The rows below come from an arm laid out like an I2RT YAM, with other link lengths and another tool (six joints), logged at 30 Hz.
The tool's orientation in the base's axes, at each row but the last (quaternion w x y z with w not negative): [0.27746, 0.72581, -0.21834, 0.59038]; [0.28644, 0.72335, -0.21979, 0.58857]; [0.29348, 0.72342, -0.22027, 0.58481]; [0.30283, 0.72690, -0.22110, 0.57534]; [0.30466, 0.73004, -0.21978, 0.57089]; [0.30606, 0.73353, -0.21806, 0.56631]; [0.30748, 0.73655, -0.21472, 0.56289]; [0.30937, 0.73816, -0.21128, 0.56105]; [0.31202, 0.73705, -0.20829, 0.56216]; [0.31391, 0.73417, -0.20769, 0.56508]
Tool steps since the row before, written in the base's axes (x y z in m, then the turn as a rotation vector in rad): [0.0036, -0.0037, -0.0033, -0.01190, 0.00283, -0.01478]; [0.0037, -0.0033, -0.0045, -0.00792, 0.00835, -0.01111]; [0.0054, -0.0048, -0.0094, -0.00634, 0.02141, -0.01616]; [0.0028, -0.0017, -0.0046, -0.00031, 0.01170, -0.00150]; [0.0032, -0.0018, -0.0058, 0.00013, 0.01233, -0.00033]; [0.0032, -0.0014, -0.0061, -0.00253, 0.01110, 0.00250]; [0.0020, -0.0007, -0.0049, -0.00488, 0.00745, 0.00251]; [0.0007, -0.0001, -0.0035, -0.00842, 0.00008, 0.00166]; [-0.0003, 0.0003, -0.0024, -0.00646, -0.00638, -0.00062]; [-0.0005, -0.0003, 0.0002, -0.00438, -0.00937, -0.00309]
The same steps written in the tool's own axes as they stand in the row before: [-0.0025, 0.0000, 0.0056, -0.01690, 0.00340, -0.00842]; [-0.0037, -0.0007, 0.0055, -0.01237, -0.00271, -0.00978]; [-0.0081, -0.0016, 0.0085, -0.01663, -0.01415, -0.01683]; [-0.0038, -0.0015, 0.0039, -0.00121, -0.00848, -0.00811]; [-0.0049, -0.0020, 0.0044, 0.00005, -0.00900, -0.00843]; [-0.0051, -0.0024, 0.0043, 0.00204, -0.00577, -0.00992]; [-0.0042, -0.0019, 0.0027, 0.00130, -0.00159, -0.00902]; [-0.0032, -0.0012, 0.0012, -0.00077, 0.00586, -0.00623]; [-0.0024, -0.0006, 0.0000, -0.00269, 0.00869, 0.00002]; [0.0000, 0.0006, -0.0002, -0.00464, 0.00891, 0.00396]
